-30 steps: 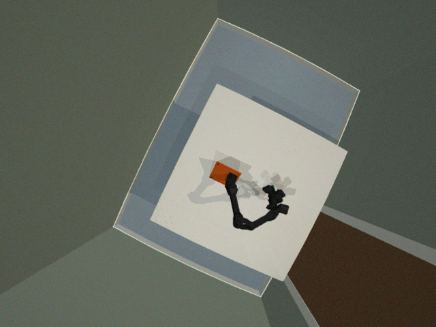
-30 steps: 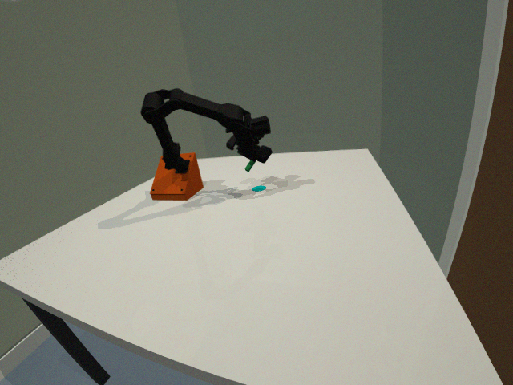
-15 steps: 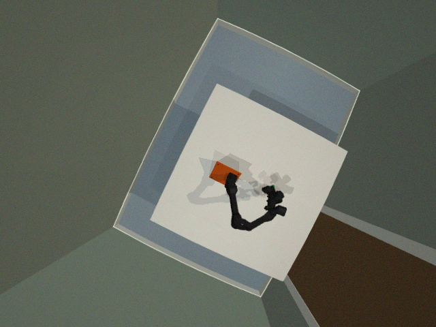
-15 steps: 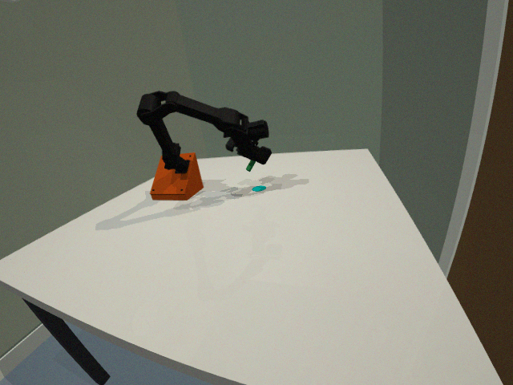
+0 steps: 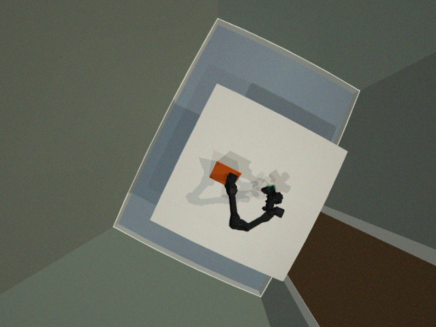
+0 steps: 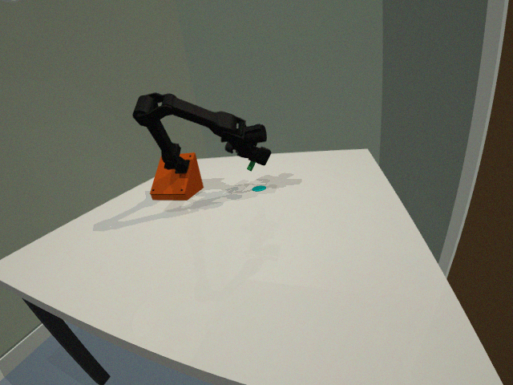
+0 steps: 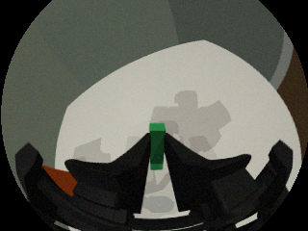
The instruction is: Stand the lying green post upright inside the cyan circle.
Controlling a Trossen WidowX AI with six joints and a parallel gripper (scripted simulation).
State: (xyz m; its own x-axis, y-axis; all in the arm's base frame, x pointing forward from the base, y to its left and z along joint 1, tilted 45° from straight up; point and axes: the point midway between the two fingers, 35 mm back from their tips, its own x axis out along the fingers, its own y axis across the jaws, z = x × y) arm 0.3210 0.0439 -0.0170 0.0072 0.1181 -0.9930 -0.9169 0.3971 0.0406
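My gripper tip is 10 mm short of the cyan circle, 30 mm to the left of it and 120 mm above it. From my gripper tip the other things lie so: green post: 10 mm behind, 10 mm to the right, 20 mm below.
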